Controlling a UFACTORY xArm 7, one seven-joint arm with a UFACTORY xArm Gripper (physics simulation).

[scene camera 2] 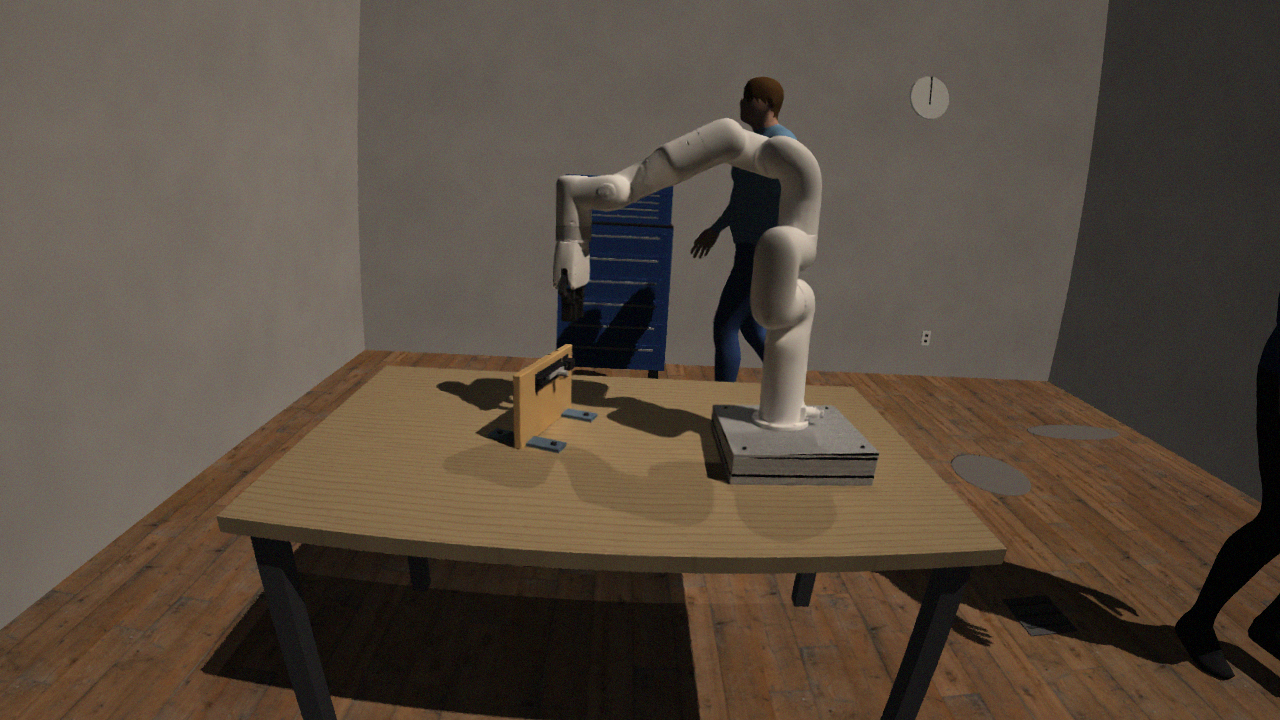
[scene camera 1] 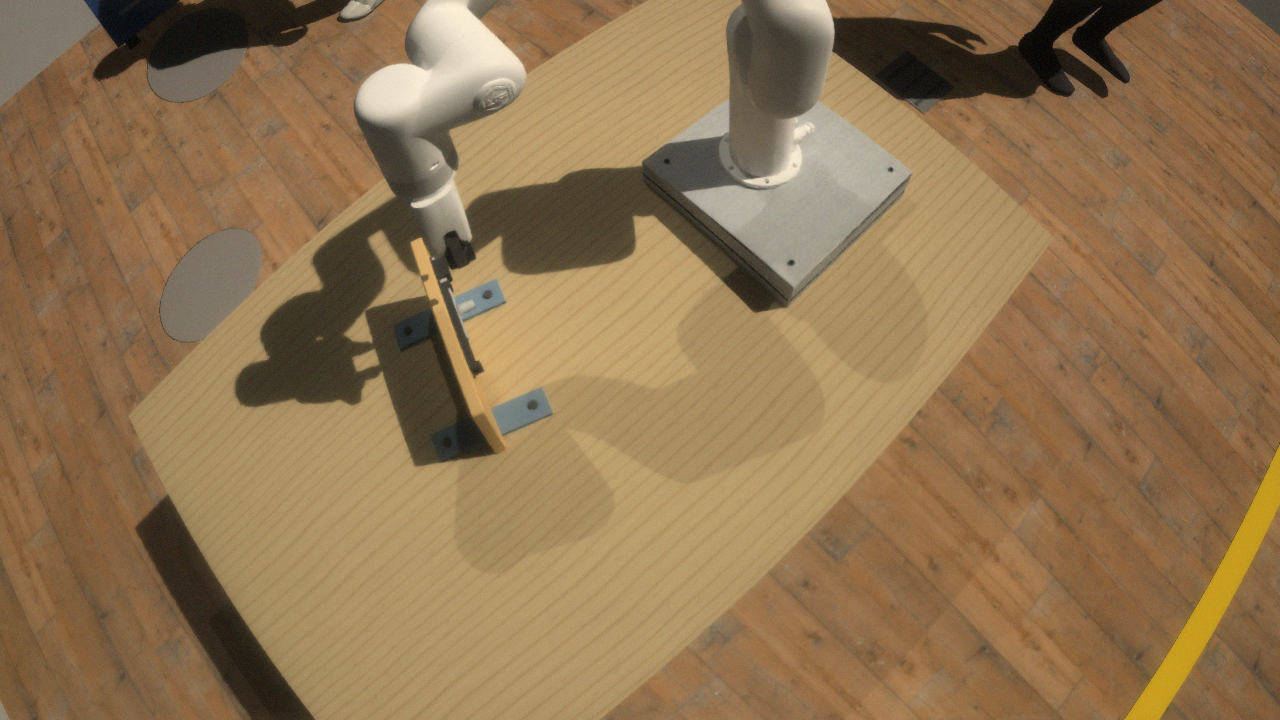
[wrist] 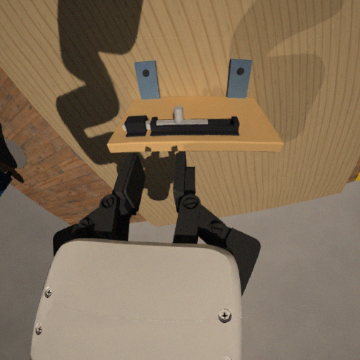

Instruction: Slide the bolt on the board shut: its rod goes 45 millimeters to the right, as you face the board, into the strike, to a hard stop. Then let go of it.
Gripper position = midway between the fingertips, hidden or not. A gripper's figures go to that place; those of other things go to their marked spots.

Scene:
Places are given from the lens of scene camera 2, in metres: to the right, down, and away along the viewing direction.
my gripper [scene camera 2: 572,319]: -0.14, -0.09, 1.32
orange board [scene camera 2: 534,411]: -0.22, 0.11, 1.30

